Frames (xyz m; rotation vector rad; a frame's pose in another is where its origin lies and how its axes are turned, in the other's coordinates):
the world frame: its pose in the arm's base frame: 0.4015 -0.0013 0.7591 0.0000 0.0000 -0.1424
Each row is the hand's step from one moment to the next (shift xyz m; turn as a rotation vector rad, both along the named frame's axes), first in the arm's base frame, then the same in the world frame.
Working: the arm's base frame: its pose in the world frame: -0.3976 -0.0557 -0.7591 0.0000 0.0000 0.1424

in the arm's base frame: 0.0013 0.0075 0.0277 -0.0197 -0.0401 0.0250
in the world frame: 0.0002 0.0076 0.0277 -0.0138 -0.0425 0.0250
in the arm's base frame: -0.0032 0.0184 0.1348 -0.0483 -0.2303 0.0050
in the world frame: -0.0058 0.0178 0.1348 -0.0151 -0.2348 0.0050
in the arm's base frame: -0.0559 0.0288 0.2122 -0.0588 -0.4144 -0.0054
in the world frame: -0.0594 0.0206 0.2122 0.0006 -0.4186 -0.0054
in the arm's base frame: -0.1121 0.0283 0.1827 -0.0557 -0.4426 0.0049
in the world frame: -0.1150 0.0121 0.1827 0.0077 -0.4460 0.0049
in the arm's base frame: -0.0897 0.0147 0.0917 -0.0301 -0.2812 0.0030
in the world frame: -0.0909 0.0018 0.0917 0.0101 -0.2826 0.0030
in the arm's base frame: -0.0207 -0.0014 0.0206 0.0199 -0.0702 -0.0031
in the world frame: -0.0203 -0.0043 0.0206 0.0297 -0.0667 -0.0031
